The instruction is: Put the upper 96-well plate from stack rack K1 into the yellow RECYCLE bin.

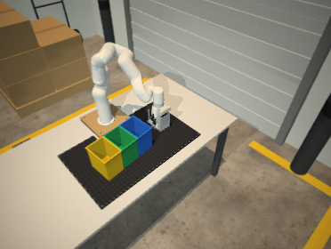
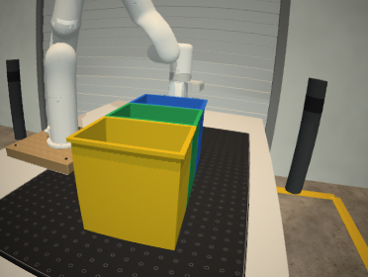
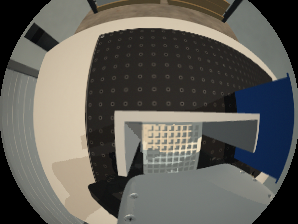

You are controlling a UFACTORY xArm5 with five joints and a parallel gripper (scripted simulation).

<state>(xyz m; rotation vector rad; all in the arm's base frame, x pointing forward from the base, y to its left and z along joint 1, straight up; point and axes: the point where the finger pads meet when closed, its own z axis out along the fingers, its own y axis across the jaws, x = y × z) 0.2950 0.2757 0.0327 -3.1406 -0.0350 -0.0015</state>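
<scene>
The 96-well plate is 10 mm below my hand. From my hand the other things lie so: yellow bin 500 mm to the right, 80 mm ahead, 40 mm above; green bin 370 mm to the right, 70 mm ahead, 40 mm above; blue bin 240 mm to the right, 50 mm ahead, 40 mm above.
</scene>
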